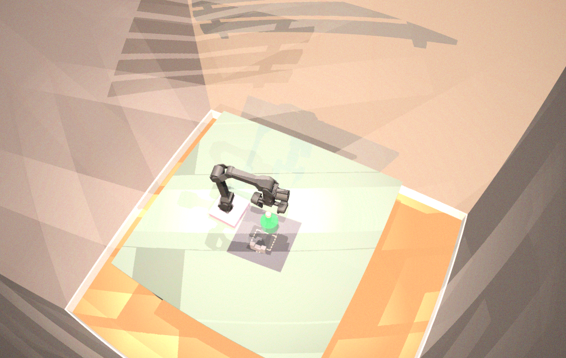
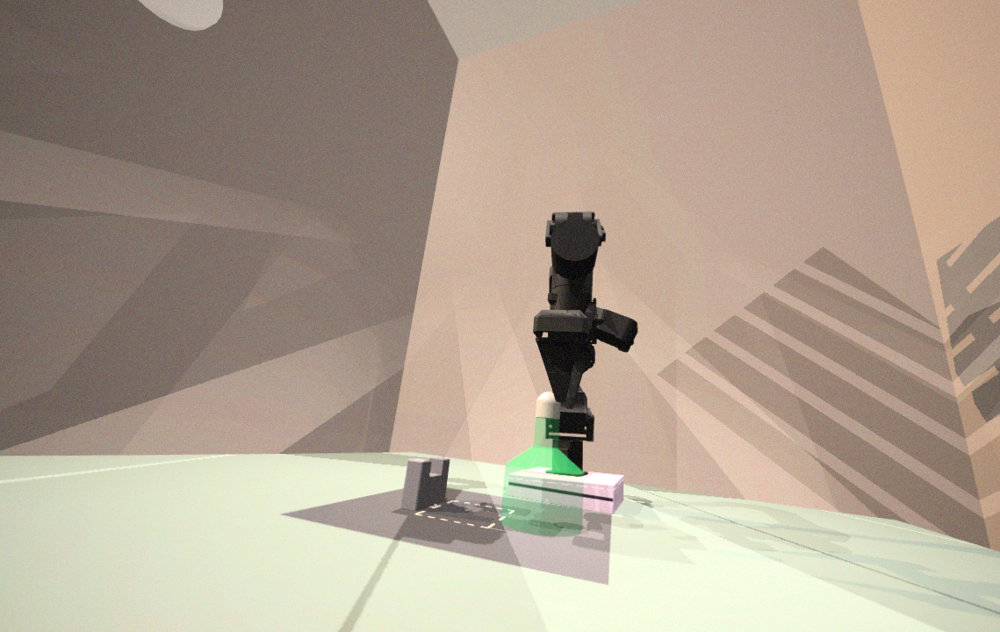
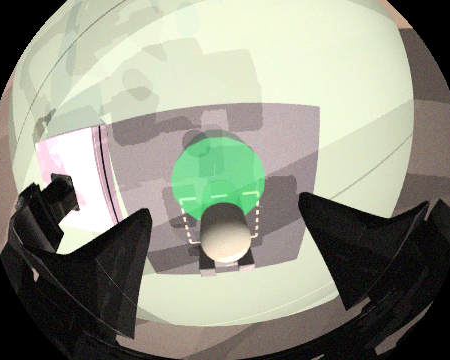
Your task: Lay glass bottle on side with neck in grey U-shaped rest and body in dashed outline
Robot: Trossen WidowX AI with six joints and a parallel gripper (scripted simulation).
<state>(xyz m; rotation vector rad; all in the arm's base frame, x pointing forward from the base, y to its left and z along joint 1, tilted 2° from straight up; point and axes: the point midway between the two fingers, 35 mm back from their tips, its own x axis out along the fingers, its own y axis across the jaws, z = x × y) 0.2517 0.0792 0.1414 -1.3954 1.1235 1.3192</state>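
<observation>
Right now my gripper tip is 50 mm above the green glass bottle and 20 mm to the left of it. The rest, counted from my gripper tip: dark grey mat 140 mm below, 100 mm to the right, 20 mm ahead.
</observation>
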